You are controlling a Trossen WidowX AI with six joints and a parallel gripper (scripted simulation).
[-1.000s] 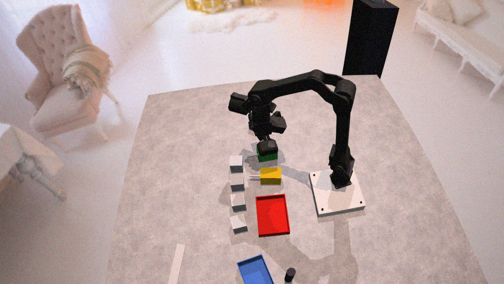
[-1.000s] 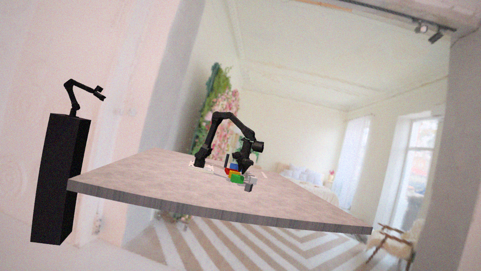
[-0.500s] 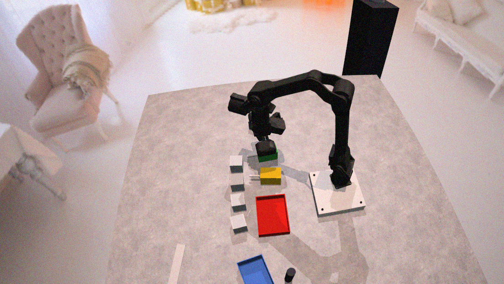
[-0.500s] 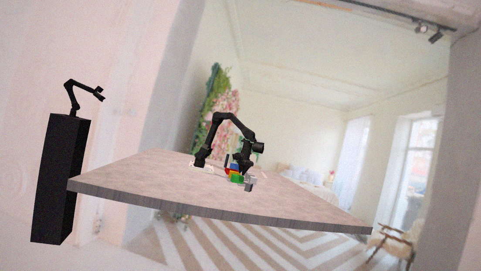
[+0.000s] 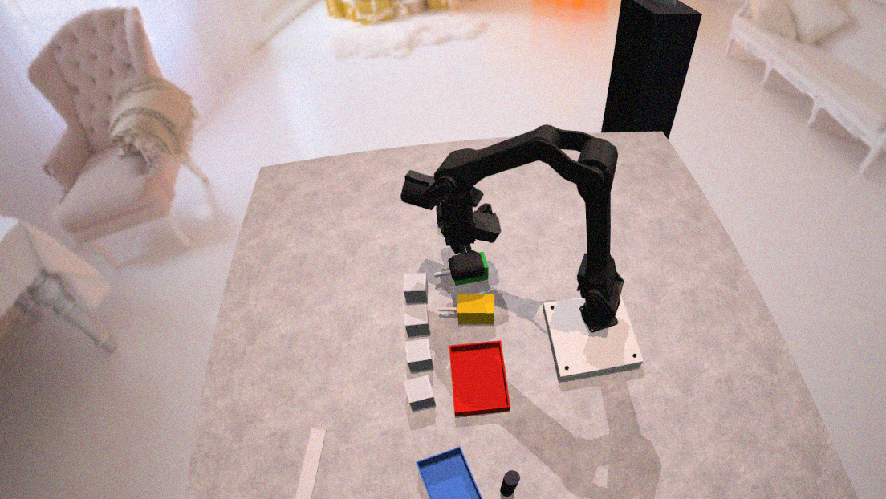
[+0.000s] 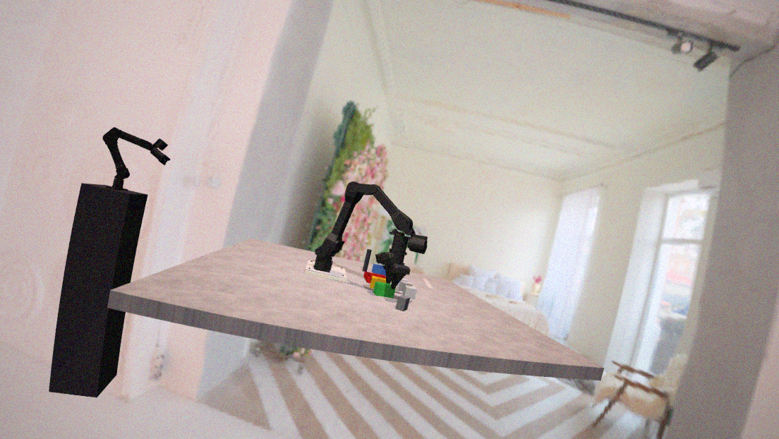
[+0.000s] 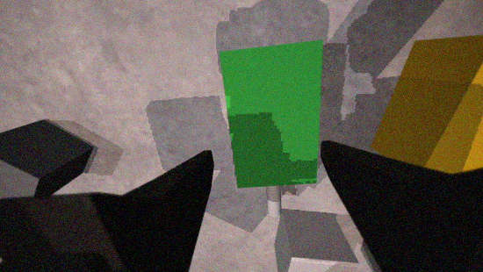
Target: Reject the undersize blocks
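My gripper tip is now 1 cm short of the green GO gauge and 2 cm above it. Also, from my gripper tip: red reject tray: 3 cm ahead, 25 cm to the left, 3 cm below; dark cube: 1 cm behind, 16 cm to the right, 2 cm below; yellow gauge: 2 cm ahead, 10 cm to the left, 2 cm below.
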